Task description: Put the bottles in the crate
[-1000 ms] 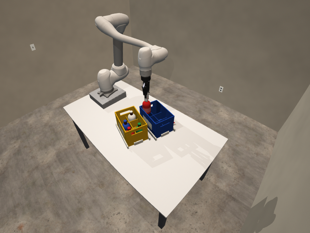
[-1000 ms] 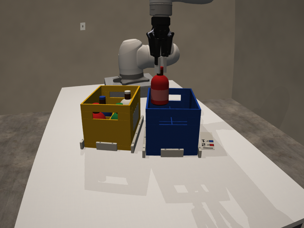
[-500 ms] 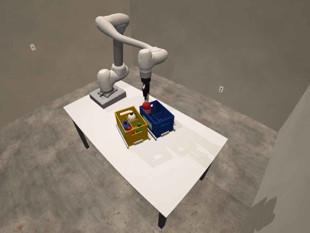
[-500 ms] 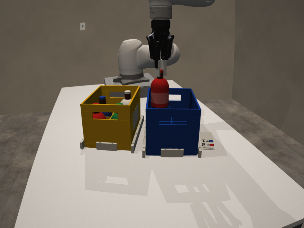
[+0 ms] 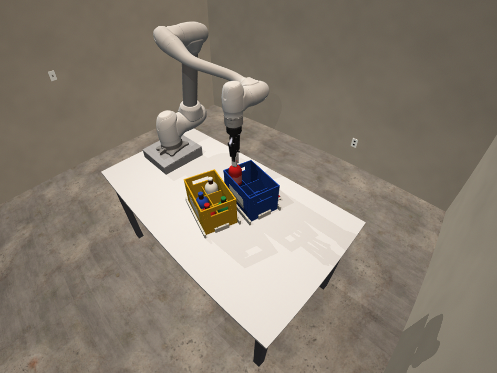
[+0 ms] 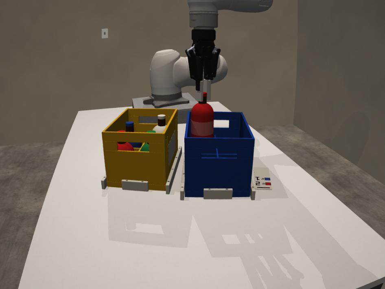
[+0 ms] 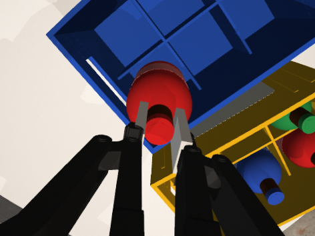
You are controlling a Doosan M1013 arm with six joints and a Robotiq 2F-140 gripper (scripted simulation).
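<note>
Right now the blue crate is 100 mm ahead of my hand and 170 mm below it. From my hand the other things lie so: white-label bottle: 90 mm behind, 110 mm to the right, 170 mm below; then yellow crate: 40 mm behind, 190 mm to the right, 170 mm below; then green bottle: 60 mm ahead, 190 mm to the right, 170 mm below.
</note>
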